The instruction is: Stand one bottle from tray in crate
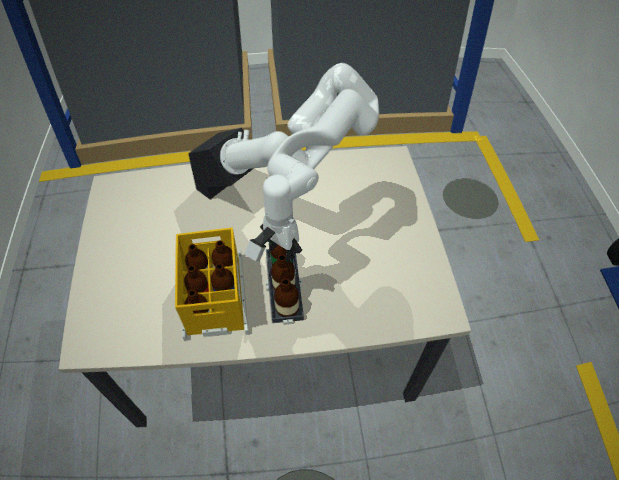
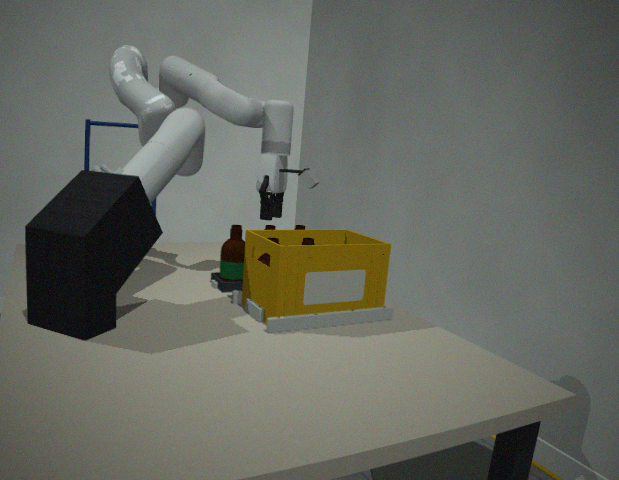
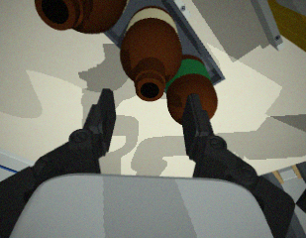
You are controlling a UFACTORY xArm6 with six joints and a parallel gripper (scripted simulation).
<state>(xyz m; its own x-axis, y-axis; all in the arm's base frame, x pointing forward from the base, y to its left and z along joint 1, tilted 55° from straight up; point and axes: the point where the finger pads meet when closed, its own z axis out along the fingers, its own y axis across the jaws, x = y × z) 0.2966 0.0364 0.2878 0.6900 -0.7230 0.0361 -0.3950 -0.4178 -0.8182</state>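
My hand is 90 mm short of the glass bottle, 30 mm to the right of it and 110 mm above it. Also, from my hand: yellow crate (80 mm ahead, 220 mm to the right, 110 mm below).
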